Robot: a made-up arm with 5 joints.
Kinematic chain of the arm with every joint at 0, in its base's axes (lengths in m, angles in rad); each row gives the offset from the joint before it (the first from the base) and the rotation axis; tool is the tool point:
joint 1: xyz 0 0 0.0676 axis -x
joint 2: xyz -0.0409 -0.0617 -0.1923 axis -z
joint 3: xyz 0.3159 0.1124 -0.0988 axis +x
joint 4: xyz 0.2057 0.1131 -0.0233 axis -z
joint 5: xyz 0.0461 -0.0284 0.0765 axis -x
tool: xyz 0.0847 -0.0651 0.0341
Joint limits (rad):
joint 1: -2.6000..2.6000
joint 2: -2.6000..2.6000
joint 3: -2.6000..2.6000
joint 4: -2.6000..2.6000
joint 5: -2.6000..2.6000
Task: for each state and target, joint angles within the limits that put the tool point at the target. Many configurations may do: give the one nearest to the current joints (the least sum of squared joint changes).
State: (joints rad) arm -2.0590 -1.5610 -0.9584 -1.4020 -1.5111
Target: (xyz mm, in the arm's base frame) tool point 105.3 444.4 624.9
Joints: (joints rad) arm -1.7491 -0.9921 -1.2718 -1.8639 -1.8564
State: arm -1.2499 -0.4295 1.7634 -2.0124 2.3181
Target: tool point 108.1 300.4 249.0
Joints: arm -0.7508 -1.0674 1.4721 -2.0097 2.4448
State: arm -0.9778 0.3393 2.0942 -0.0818 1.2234
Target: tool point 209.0 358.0 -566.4
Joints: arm -1.6740 1.1030 2.2509 -0.0670 1.2104
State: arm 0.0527 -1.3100 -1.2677 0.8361 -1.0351
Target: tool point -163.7 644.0 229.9
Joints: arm -0.7258 -1.5593 -1.2749 0.0297 -1.0653
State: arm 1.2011 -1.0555 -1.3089 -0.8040 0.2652
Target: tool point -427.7 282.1 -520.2
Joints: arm 0.5660 -1.7475 -1.0032 -0.6654 0.3237
